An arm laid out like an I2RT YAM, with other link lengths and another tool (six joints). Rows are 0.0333 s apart.
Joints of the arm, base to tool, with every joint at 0 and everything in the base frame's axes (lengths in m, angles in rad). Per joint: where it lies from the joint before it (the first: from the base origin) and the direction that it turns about. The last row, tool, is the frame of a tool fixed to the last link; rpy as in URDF.
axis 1: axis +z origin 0 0 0.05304
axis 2: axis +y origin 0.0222 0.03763 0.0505
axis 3: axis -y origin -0.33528 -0.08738 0
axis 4: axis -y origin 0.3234 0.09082 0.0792
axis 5: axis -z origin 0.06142 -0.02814 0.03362
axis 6: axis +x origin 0.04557 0 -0.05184
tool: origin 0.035 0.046 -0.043 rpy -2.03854 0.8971 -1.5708
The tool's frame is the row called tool.
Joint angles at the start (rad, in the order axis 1, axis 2, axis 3, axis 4, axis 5, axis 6): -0.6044, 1.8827, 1.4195, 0.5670, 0.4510, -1.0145
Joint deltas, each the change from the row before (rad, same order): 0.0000, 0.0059, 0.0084, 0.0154, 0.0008, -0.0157; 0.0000, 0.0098, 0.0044, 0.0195, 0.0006, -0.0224; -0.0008, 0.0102, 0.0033, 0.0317, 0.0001, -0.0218; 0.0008, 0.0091, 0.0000, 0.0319, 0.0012, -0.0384; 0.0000, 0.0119, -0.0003, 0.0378, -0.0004, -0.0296; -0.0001, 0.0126, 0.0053, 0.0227, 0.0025, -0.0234; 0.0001, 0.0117, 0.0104, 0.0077, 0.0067, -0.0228; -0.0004, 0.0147, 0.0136, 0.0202, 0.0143, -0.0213
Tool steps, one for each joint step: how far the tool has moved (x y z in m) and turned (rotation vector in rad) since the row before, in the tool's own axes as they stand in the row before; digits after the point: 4 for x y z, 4 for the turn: -0.0002, -0.0037, 0.0016, 0.0159, 0.0061, -0.0058; -0.0002, -0.0005, 0.0032, 0.0125, 0.0095, -0.0134; -0.0001, -0.0016, 0.0036, 0.0219, 0.0091, -0.0078; 0.0004, -0.0005, 0.0028, 0.0200, 0.0167, -0.0233; -0.0003, 0.0002, 0.0038, 0.0225, 0.0126, -0.0142; -0.0004, 0.0003, 0.0038, 0.0127, 0.0129, -0.0121; -0.0001, -0.0002, 0.0033, 0.0037, 0.0161, -0.0142; 0.0002, -0.0016, 0.0042, 0.0119, 0.0228, -0.0028
